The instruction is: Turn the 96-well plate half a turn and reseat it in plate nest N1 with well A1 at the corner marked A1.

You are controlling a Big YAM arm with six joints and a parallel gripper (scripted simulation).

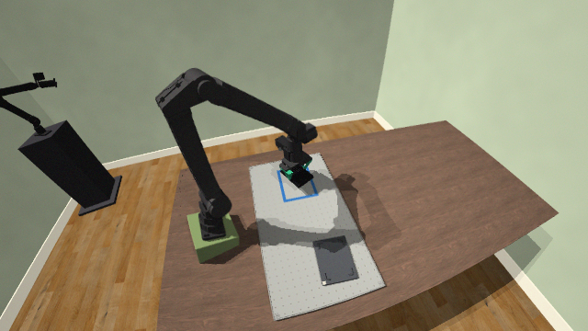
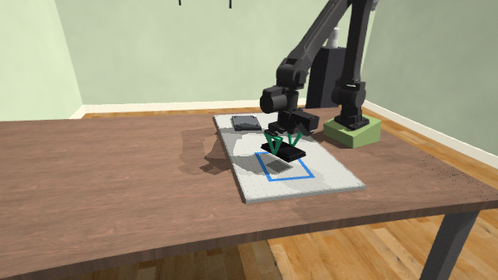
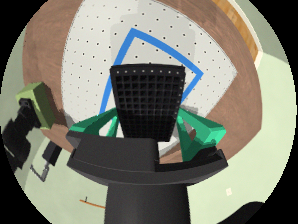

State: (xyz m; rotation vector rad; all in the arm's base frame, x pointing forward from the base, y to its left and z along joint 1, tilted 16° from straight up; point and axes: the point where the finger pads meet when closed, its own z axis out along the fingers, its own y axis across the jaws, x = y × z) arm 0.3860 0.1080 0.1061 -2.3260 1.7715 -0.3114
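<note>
The dark plate nest N1 is 390 mm to the right of my hand, 50 mm below it and 40 mm behind it. The rest, counted from my hand: white corner mark 450 mm to the right, 110 mm behind, 50 mm below; black 96-well plate right at my hand.
</note>
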